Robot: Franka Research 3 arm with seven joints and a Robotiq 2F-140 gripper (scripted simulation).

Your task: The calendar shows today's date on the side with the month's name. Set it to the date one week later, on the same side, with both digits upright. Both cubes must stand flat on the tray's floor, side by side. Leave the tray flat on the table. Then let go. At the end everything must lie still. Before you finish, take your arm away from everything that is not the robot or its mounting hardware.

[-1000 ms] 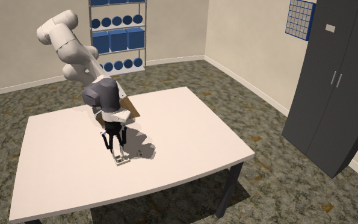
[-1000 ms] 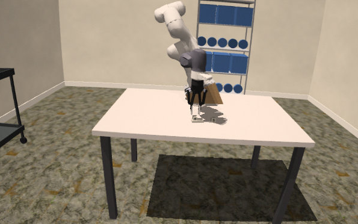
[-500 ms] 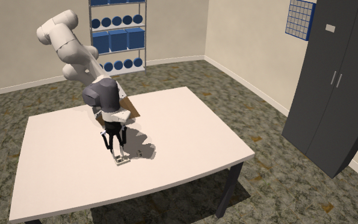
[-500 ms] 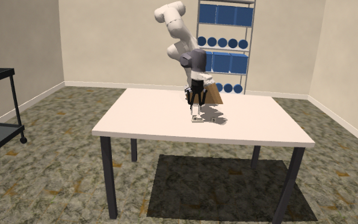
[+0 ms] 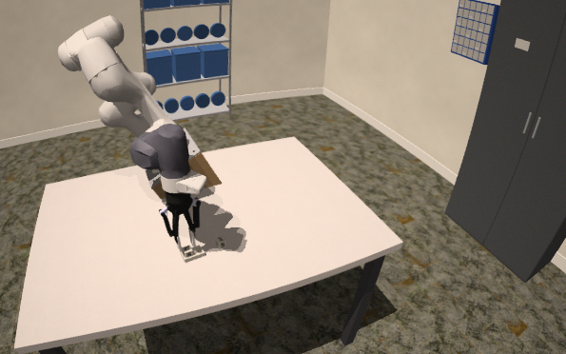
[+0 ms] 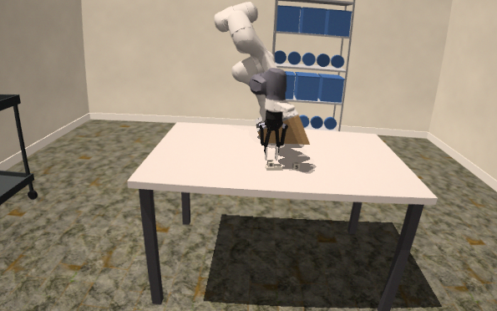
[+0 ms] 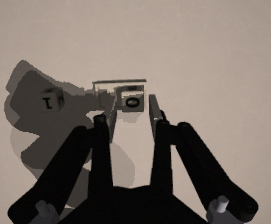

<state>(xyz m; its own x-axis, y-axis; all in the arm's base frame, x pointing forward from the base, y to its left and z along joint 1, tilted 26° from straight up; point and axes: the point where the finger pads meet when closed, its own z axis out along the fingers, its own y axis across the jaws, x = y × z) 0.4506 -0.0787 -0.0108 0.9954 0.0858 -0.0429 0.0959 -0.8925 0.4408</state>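
My hand is 7 cm above the grey tray and 2 cm to the right of it. The rest, counted from my hand: cube: 12 cm to the left, 6 cm below, 1 cm behind.
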